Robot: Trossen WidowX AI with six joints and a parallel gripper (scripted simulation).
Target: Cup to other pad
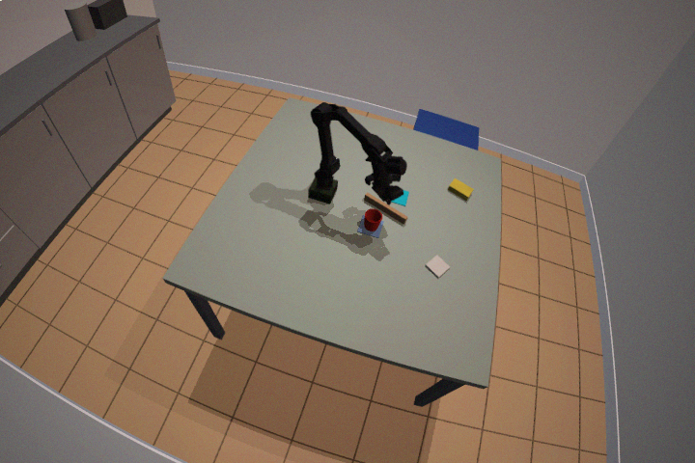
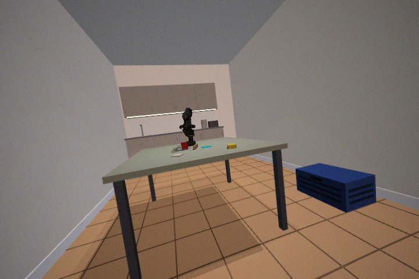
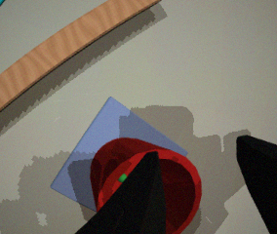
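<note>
Right now my gripper tip is 9 cm above the red cup, 4 cm past it and 3 cm to the left of it. Round my gripper tip: green marble: 12 cm below, 5 cm behind, 3 cm to the right; blue pad: 14 cm below, 4 cm behind, 3 cm to the right; wooden bar: 13 cm below, 7 cm to the left, 1 cm ahead.
</note>
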